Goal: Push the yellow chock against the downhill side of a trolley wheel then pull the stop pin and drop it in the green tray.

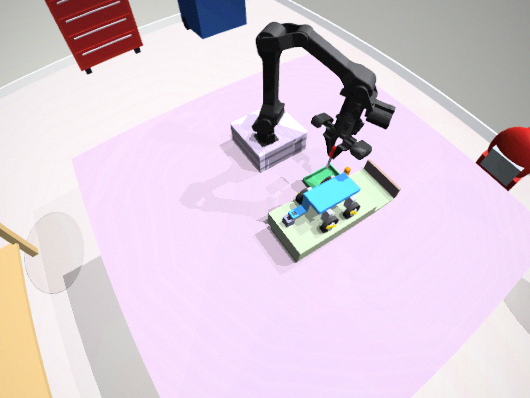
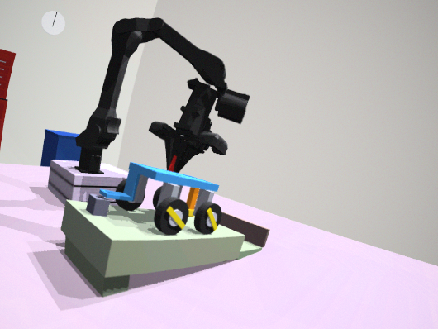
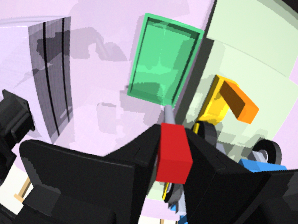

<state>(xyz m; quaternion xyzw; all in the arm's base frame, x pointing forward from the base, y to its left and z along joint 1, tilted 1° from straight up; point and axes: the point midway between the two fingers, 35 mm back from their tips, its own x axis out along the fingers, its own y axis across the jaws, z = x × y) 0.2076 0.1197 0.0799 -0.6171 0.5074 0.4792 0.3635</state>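
The red-headed stop pin is right at my gripper tip. Round my gripper tip: blue trolley: 11 cm ahead, 8 cm to the right, 3 cm below; then green tray: 1 cm behind, 14 cm below; then yellow chock: 5 cm ahead, 6 cm below.
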